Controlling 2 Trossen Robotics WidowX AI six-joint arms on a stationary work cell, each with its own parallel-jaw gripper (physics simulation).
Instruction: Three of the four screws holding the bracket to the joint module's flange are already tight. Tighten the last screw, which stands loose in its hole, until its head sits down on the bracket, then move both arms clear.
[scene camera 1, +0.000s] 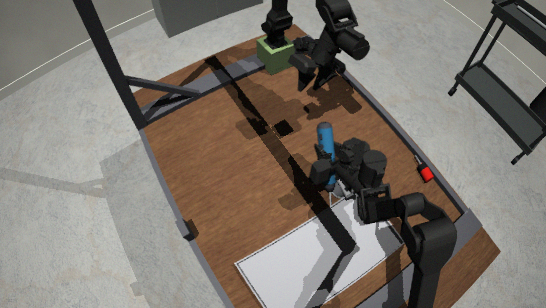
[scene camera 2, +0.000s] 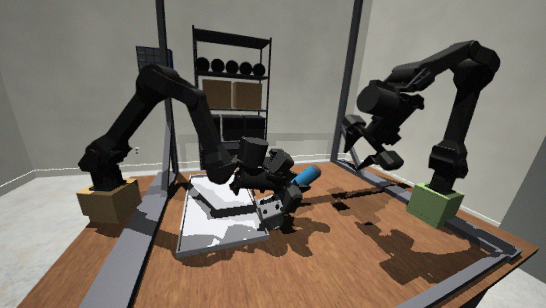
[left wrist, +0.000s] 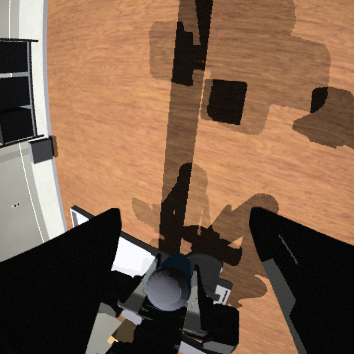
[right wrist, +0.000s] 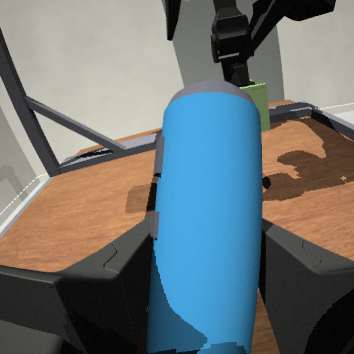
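Seen in the pictures: left gripper, fingertip midpoint: (scene camera 1: 306, 90) (scene camera 2: 351, 161) (left wrist: 185, 216) (right wrist: 206, 50); right gripper, fingertip midpoint: (scene camera 1: 321, 142) (scene camera 2: 307, 183) (left wrist: 176, 260) (right wrist: 201, 221); left arm's base, origin of the base link: (scene camera 1: 275, 42) (scene camera 2: 439, 189) (right wrist: 237, 84); right arm's base, origin of the base link: (scene camera 2: 108, 185).
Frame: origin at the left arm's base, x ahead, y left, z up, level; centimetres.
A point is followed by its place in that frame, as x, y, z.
Note:
A blue screwdriver-like tool (scene camera 1: 325, 136) {44.0, -13.7, 5.4} (scene camera 2: 306, 175) {44.7, -11.6, 4.6} (left wrist: 168, 289) {40.7, -11.7, 6.2} (right wrist: 210, 195) {45.4, -13.0, 4.3} with a grey end cap leans over the joint module. My right gripper (right wrist: 201, 221) {42.9, -13.6, 1.0} is shut on its body; the other views partly cover the fingers. The bracket (scene camera 2: 269, 206) {55.3, -11.3, -3.4}, pale with dark holes, sits on the grey joint module (scene camera 2: 273, 222) {54.5, -9.6, -7.6} (scene camera 1: 340, 189) {55.0, -14.9, -5.2}, beside the tray's corner. The arm and tool cover much of both. The tool's tip, the loose screw and its head cannot be made out. My left gripper (scene camera 1: 309, 90) {30.9, -10.2, 8.4} (scene camera 2: 352, 159) {30.9, -10.2, 8.4} (left wrist: 185, 216) {30.9, -10.2, 8.4} is open and empty, high above the table.
The white tray (scene camera 1: 280, 270) {63.9, -39.9, -10.3} (scene camera 2: 220, 245) {68.7, -7.2, -9.4} (left wrist: 131, 257) {62.5, -29.7, -10.3} lies beside the module, under the right arm. A red-handled screwdriver (scene camera 1: 426, 174) {66.8, 12.9, -7.7} lies near the table's right edge in scene camera 1. A green block (scene camera 1: 275, 56) {5.0, -3.3, -1.9} (scene camera 2: 435, 206) {5.0, 2.7, -4.0} carries the left arm, a tan block (scene camera 2: 110, 201) {95.8, -23.5, -3.5} the right.

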